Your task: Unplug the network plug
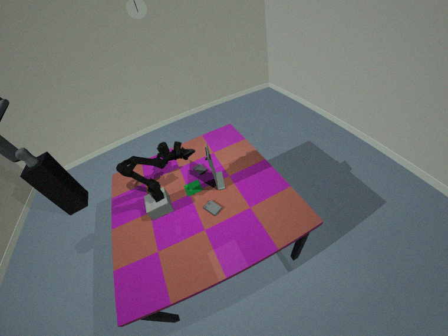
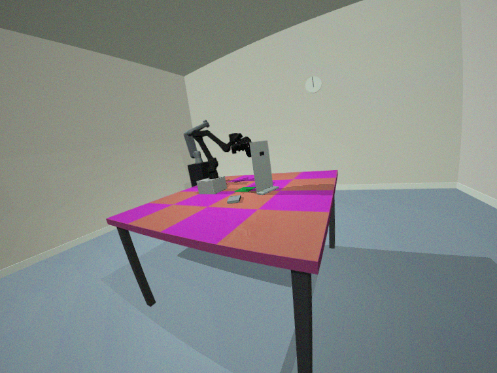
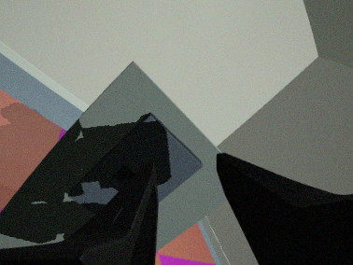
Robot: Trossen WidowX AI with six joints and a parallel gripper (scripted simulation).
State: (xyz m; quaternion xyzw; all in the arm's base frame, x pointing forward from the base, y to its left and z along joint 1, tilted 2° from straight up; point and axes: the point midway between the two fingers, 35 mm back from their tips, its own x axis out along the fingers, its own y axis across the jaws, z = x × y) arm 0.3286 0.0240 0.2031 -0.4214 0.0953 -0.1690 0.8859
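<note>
Now: gripper tip 170 mm above the upright grey panel, 70 mm short of it and 50 mm to the left of it.
</note>
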